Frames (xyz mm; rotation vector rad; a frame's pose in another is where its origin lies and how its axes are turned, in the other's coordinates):
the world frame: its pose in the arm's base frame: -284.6 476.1 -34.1 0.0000 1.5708 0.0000
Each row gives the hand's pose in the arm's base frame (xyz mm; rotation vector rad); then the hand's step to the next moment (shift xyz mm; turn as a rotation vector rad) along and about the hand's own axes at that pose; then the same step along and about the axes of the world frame.
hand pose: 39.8 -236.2 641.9 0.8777 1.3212 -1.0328
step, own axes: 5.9 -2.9 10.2 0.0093 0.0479 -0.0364
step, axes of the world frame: 4.9 -11.1 0.4 0.0150 0.0490 0.0329
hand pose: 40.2 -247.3 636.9 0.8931 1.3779 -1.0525
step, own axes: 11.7 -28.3 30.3 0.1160 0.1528 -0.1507
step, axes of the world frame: 8.0 -38.3 -18.1 0.1346 0.1840 0.0868
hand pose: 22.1 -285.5 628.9 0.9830 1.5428 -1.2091
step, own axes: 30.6 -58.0 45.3 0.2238 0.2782 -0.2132
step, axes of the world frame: 19.6 -54.4 -54.9 0.2633 0.2759 0.1658
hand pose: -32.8 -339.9 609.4 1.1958 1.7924 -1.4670
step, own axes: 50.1 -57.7 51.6 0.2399 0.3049 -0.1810
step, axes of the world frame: 27.6 -35.3 -80.6 0.2984 0.2505 0.1774
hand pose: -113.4 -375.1 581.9 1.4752 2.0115 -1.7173
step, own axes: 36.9 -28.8 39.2 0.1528 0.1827 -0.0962
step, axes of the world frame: 16.9 -6.9 -58.3 0.1888 0.1455 0.0958
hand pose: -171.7 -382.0 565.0 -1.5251 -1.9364 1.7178
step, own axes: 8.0 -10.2 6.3 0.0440 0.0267 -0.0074
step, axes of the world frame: -2.1 3.3 -13.9 0.0405 0.0326 -0.0008
